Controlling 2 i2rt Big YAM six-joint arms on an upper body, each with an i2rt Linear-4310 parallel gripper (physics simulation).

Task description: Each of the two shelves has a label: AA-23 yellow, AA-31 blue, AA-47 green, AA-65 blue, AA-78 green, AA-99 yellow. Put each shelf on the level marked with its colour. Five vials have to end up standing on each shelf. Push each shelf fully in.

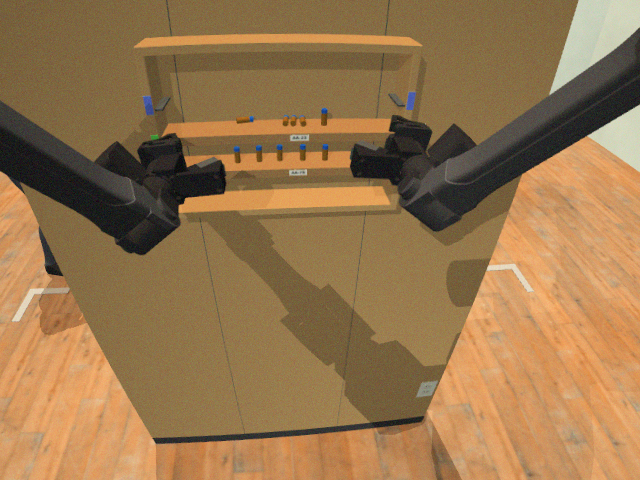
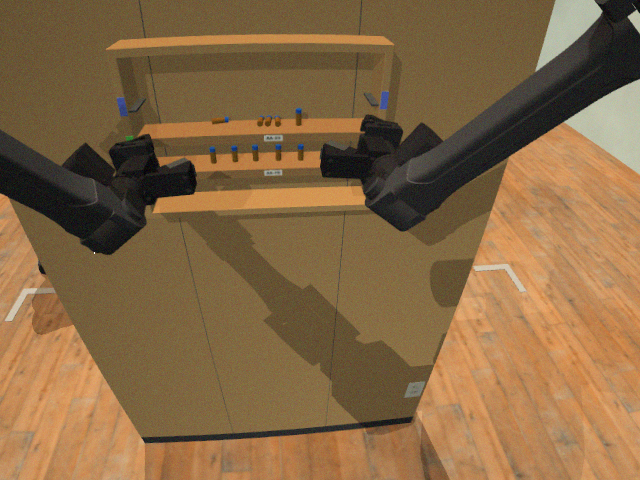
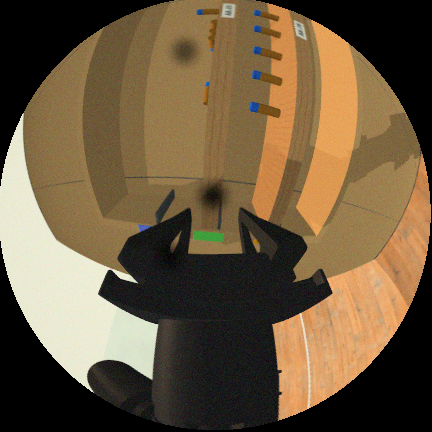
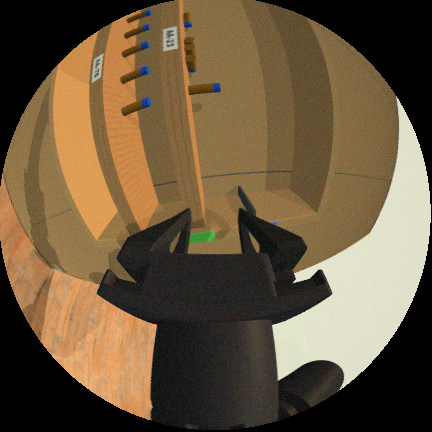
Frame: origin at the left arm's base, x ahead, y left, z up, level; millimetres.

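Seen in the pictures: left gripper, fingertip midpoint: [image 1: 175, 146] [image 2: 150, 147] [image 3: 214, 212]; right gripper, fingertip midpoint: [image 1: 392, 127] [image 2: 366, 127] [image 4: 214, 213].
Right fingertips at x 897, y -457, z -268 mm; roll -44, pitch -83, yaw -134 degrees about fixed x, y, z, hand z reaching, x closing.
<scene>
Pixels of each thing's top centre, then the offset from my right fingertips to it. "pt": a spot on its surface instead.
- shelf labelled AA-23, middle of its top: [image 3: 217, 41] [image 4: 182, 36] [image 1: 281, 126] [image 2: 256, 126] dx +40, dy +213, dz -12 mm
- vial, middle of its top: [image 4: 219, 87] [image 1: 324, 109] [image 2: 298, 109] dx +44, dy +129, dz +21 mm
- three, middle of its top: [image 4: 194, 53] [image 1: 293, 117] dx +54, dy +189, dz +0 mm
- shelf labelled AA-78, middle of its top: [image 3: 280, 53] [image 4: 121, 55] [image 1: 282, 160] [image 2: 258, 160] dx +39, dy +213, dz -87 mm
- wooden frame, surface spot: [image 1: 279, 41] [image 2: 249, 42] pt dx +3, dy +216, dz +157 mm
- yellow mark, middle of its top: [image 3: 254, 239] dx -1, dy +453, dz -78 mm
- frame's bottom board, surface spot: [image 1: 289, 198] pt dx +38, dy +200, dz -180 mm
The shelf labelled AA-23 [image 1: 206, 130] [image 2: 180, 130] [image 3: 220, 125] [image 4: 179, 115] sits at the green marks [image 3: 208, 236] [image 4: 202, 236]. One vial [image 1: 324, 117] [image 4: 202, 89] stands on it; another [image 1: 244, 119] and a close group of three [image 1: 293, 120] lie on it. The shelf labelled AA-78 [image 1: 338, 163] [image 3: 276, 155] [image 4: 125, 150] is one level below, with several vials [image 1: 279, 152] [image 2: 255, 152] standing in a row. My left gripper [image 1: 164, 143] [image 3: 214, 212] and right gripper [image 1: 409, 129] [image 4: 215, 210] are part open, before AA-23's ends; contact cannot be told.
The wooden frame [image 1: 279, 41] [image 2: 253, 41] has blue marks [image 1: 148, 105] [image 1: 410, 100] above, beside dark brackets [image 1: 162, 103] [image 1: 396, 99]. A yellow mark [image 3: 256, 241] shows partly behind a left finger. The frame's bottom board [image 1: 289, 198] lies below AA-78.
</scene>
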